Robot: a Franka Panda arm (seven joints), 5 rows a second.
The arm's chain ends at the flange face. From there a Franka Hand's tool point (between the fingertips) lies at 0.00 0.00 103.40 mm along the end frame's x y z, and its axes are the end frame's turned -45 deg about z.
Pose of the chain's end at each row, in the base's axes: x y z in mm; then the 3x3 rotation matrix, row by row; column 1 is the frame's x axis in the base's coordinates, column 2 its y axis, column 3 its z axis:
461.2, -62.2, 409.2; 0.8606, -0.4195, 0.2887; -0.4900, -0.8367, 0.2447; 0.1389, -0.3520, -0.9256
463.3, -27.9, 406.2; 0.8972, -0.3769, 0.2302; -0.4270, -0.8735, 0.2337; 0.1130, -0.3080, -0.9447
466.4, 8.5, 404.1; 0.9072, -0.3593, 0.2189; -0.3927, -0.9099, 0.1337; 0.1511, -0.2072, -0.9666
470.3, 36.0, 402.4; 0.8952, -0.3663, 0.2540; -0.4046, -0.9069, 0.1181; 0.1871, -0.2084, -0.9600
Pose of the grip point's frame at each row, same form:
491.1, -36.9, 313.5; 0.9052, 0.3119, 0.2887; 0.2452, -0.9381, 0.2447; 0.3471, -0.1507, -0.9256
487.1, -3.7, 308.5; 0.9009, 0.3679, 0.2302; 0.3157, -0.9196, 0.2337; 0.2977, -0.1379, -0.9447
489.0, 22.3, 304.2; 0.8956, 0.3874, 0.2189; 0.3657, -0.9211, 0.1337; 0.2534, -0.0397, -0.9666
496.6, 48.2, 303.1; 0.8920, 0.3740, 0.2540; 0.3552, -0.9274, 0.1181; 0.2797, -0.0151, -0.9600

